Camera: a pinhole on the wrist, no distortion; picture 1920 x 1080 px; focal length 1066.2 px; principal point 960.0 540.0 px. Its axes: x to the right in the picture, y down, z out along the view. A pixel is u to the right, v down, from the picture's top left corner.
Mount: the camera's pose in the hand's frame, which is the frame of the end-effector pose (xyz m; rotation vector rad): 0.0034 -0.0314 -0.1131 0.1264 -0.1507 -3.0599
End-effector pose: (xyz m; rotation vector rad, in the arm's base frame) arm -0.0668 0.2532 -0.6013 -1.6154 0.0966 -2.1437
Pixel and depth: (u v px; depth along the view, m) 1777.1 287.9 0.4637
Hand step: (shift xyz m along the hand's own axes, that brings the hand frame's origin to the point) -0.3974 0.0932 0.3078
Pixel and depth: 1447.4 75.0 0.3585
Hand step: -0.2014 0.1448 0.2138
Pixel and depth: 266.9 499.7 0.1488
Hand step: 0.0864 -0.0040 0.0415
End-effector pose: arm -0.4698 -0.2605 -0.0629 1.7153 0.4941 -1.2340
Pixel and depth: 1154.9 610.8 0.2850
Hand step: -0.0715 -0.0273 0.1674
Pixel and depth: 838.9 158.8 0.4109
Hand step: 0.0041 0.1571 0.2832
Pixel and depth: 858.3 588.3 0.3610
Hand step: 0.0078 -0.0107 0.2493
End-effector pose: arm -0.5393 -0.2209 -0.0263 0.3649 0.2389 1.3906
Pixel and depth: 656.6 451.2 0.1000
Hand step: 0.0225 -0.0114 -0.0125
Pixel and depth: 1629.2 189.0 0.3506
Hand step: -0.2536 0.0990 0.2057
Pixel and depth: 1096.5 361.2 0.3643
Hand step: -0.0786 0.0601 0.2384
